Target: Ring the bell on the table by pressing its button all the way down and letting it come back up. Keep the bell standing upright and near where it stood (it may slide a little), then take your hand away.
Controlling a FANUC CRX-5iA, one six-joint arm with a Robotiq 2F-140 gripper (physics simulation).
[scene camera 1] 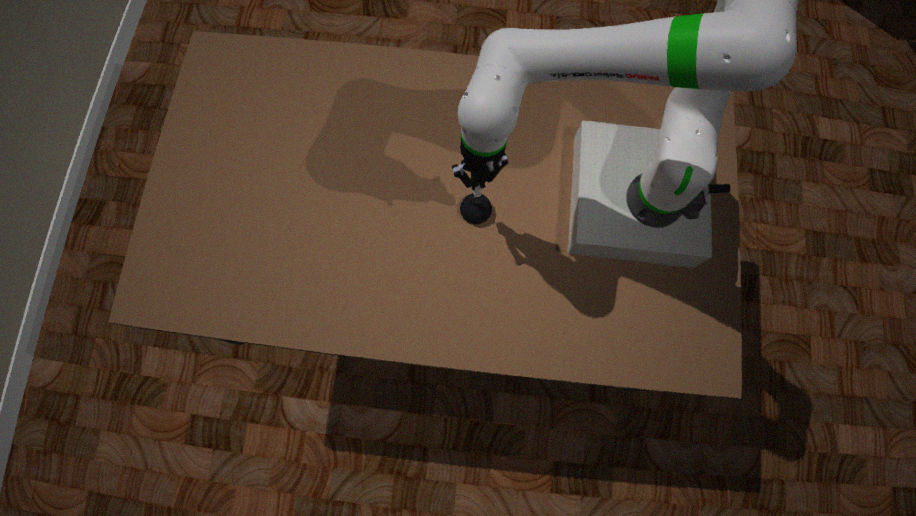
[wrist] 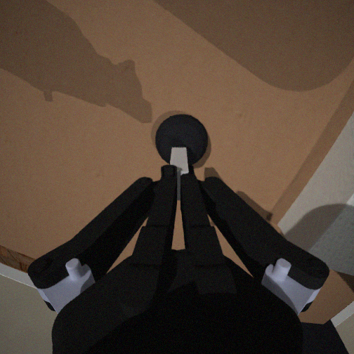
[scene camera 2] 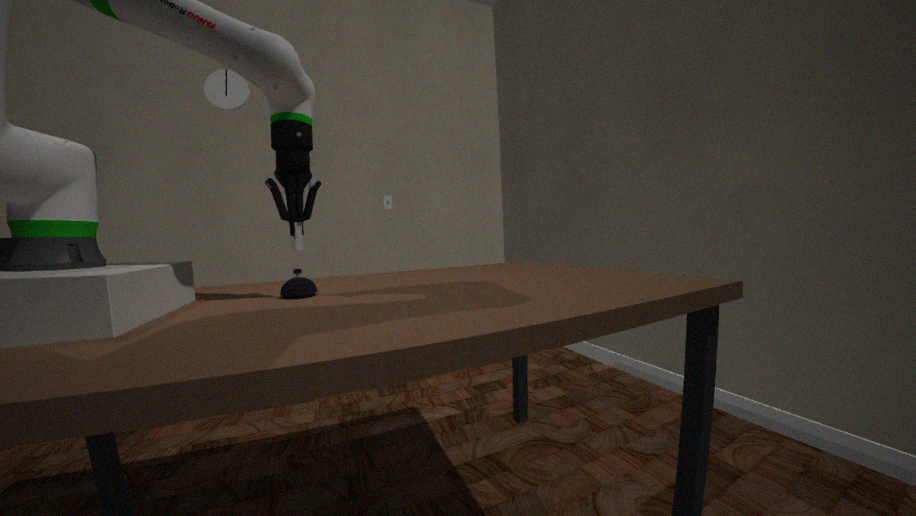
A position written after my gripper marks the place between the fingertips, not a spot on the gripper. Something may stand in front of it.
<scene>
I see my gripper (scene camera 2: 298, 250) and a bell (scene camera 1: 474, 214).
The bell also shows in the wrist view (wrist: 179, 128). My gripper shows as well in scene camera 1 (scene camera 1: 476, 192) and in the wrist view (wrist: 178, 158).
</scene>
